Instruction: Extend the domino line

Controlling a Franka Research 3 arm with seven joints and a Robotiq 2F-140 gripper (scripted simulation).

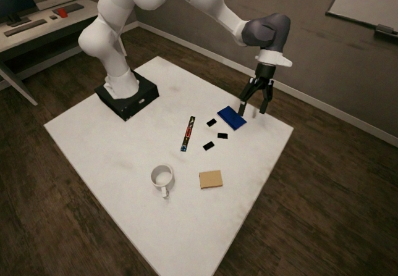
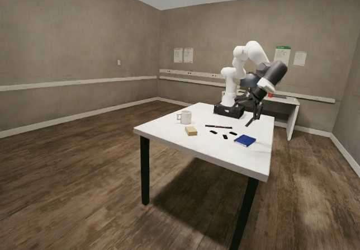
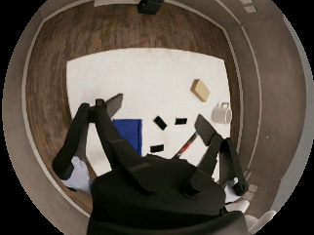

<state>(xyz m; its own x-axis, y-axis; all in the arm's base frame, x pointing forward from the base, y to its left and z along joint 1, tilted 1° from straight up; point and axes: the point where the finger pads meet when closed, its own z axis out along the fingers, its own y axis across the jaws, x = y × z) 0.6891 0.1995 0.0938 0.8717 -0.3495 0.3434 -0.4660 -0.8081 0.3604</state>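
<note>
My hand is 180 mm past the domino, 40 mm to the left of it and 190 mm above it. The rest, counted from my hand: tan block (10 mm behind, 310 mm to the right, 170 mm below); then white mug (170 mm behind, 440 mm to the right, 150 mm below).
</note>
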